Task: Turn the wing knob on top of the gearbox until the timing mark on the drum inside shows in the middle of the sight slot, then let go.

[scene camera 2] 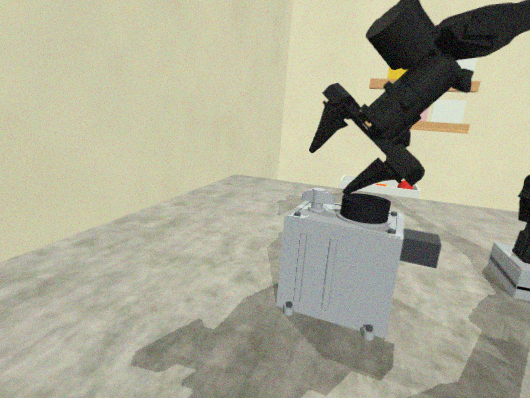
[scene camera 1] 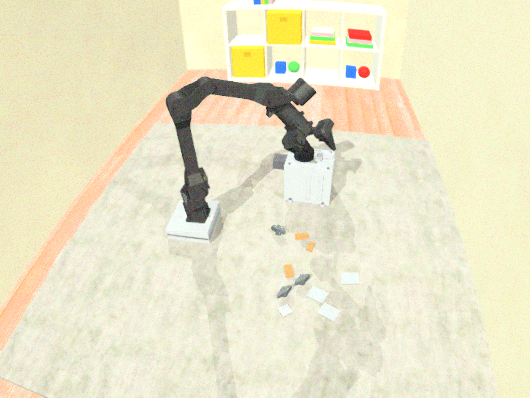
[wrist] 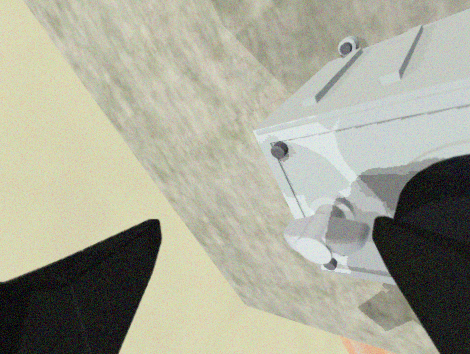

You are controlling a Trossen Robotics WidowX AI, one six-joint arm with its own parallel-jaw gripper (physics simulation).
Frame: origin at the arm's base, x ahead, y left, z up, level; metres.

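Seen in the pictures: gripper, fingertip midpoint: [scene camera 2: 326, 171] [scene camera 1: 324, 152] [wrist: 266, 228]; arm's base at its link origin: [scene camera 1: 198, 215].
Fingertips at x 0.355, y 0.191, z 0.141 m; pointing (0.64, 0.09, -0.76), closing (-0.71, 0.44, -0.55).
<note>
Pixels of each thing's middle, then the offset from my fingertips to it. "spot": a spot on its surface instead. Level surfaces: height alone.
- pale grey gearbox at the middle of its body: [scene camera 2: 358, 251] [scene camera 1: 303, 170] 0.066 m back, 0.037 m left, 0.103 m down
- round black cap at a spot on its surface: [wrist: 435, 195] [scene camera 1: 306, 156] spot: 0.055 m back, 0.007 m left, 0.028 m down
- dark block at a spot on its surface: [scene camera 2: 421, 248] spot: 0.142 m back, 0.061 m left, 0.073 m down
- mat at its surface level: 0.189 m down
The pale grey gearbox [scene camera 1: 308, 182] [scene camera 2: 340, 270] [wrist: 380, 110] stands upright on the mat. Its wing knob [scene camera 2: 320, 198] [wrist: 307, 237] is on top near one end, beside a round black cap [scene camera 1: 304, 154] [scene camera 2: 365, 207] [wrist: 435, 195]. My gripper [scene camera 2: 328, 172] [wrist: 266, 228] is open and empty, tilted above the gearbox top. In scene camera 2, one fingertip is close to the black cap and the other hangs higher, beyond the knob. In the wrist view the knob lies between the fingers, nearer the right one. The sight slot, drum and timing mark cannot be made out.
A dark block [scene camera 1: 279, 161] [scene camera 2: 421, 248] juts from the gearbox's side. Orange pieces [scene camera 1: 301, 236], dark grey winged pieces [scene camera 1: 302, 279] and pale flat pieces [scene camera 1: 350, 278] lie on the mat [scene camera 1: 125, 300]. A white shelf unit [scene camera 1: 304, 42] stands behind.
</note>
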